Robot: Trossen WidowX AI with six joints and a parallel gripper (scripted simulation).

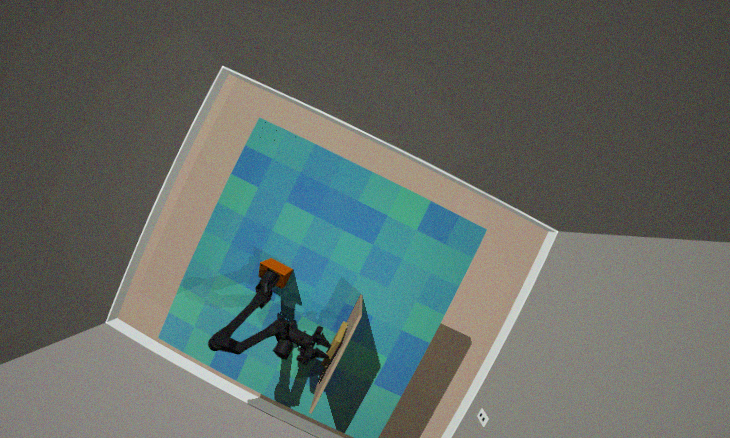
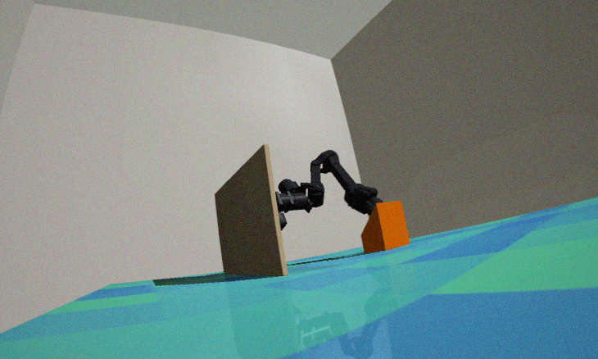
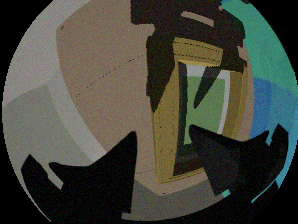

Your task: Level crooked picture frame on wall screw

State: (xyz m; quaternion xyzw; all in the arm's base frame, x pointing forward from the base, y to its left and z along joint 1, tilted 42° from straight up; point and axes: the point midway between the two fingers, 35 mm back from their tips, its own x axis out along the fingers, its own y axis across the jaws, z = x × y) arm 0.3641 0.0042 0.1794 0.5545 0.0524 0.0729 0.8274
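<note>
My gripper tip is now 10 mm short of the picture frame, 20 mm to the right of it and 50 mm above it. The rest, counted from my gripper tip: wall panel: 20 mm ahead, 10 mm to the left, 60 mm below.
</note>
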